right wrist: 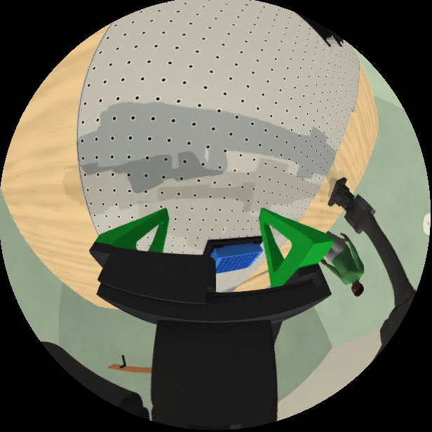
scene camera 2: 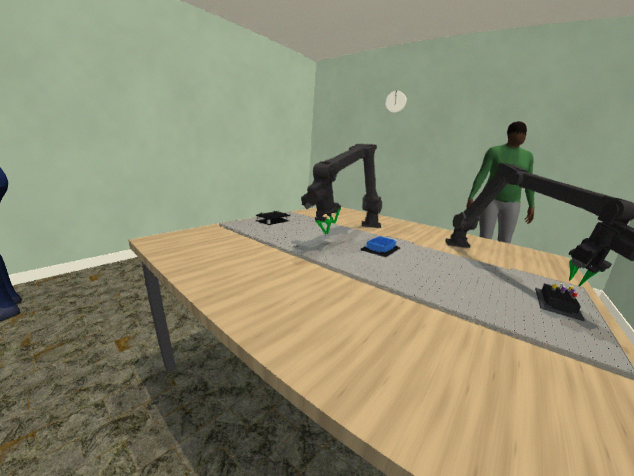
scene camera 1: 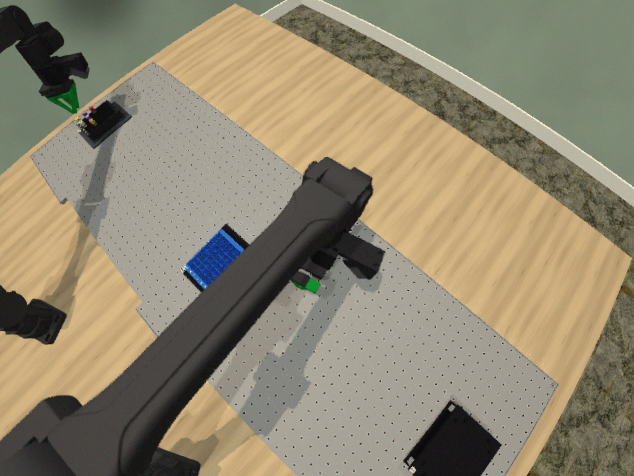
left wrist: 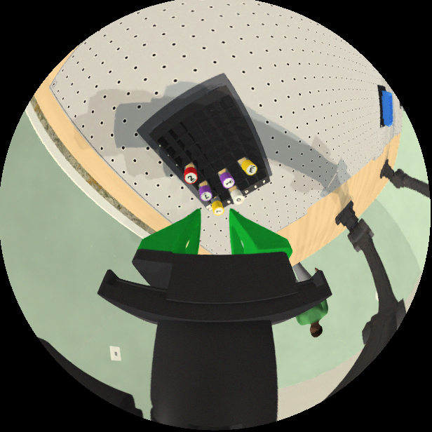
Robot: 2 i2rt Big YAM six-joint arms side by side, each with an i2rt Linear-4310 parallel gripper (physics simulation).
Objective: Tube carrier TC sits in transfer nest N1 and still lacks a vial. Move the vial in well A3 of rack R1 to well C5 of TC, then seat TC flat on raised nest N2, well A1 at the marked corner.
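Black rack R1 [scene camera 1: 108, 116] [scene camera 2: 559, 303] [left wrist: 205, 127] holds several vials; a purple-capped vial marked 7 [left wrist: 205, 193] stands in its edge row between a red-capped vial [left wrist: 190, 174] and a yellow-capped vial [left wrist: 217, 208]. My left gripper [scene camera 1: 76, 110] [scene camera 2: 575, 282] [left wrist: 214, 213] is empty, its fingers partly open a little above the rack's lettered end. Blue carrier TC [scene camera 1: 215, 257] [scene camera 2: 381, 243] [right wrist: 236, 259] sits in black nest N1 [scene camera 1: 236, 236] [scene camera 2: 381, 252]; an arm hides part of it in scene camera 1. My right gripper [right wrist: 213, 212] is wide open and empty beside TC. Raised black nest N2 [scene camera 1: 453, 441] [scene camera 2: 272, 217] is empty.
A white-capped vial [left wrist: 237, 196], a second purple-capped vial [left wrist: 226, 179] and a second yellow-capped vial [left wrist: 249, 167] also stand in the rack. The perforated grey board [scene camera 1: 358, 327] [scene camera 2: 435, 276] lies on the wooden table [scene camera 1: 440, 204] [scene camera 2: 358, 353]. A person in green [scene camera 2: 509, 169] stands behind it.
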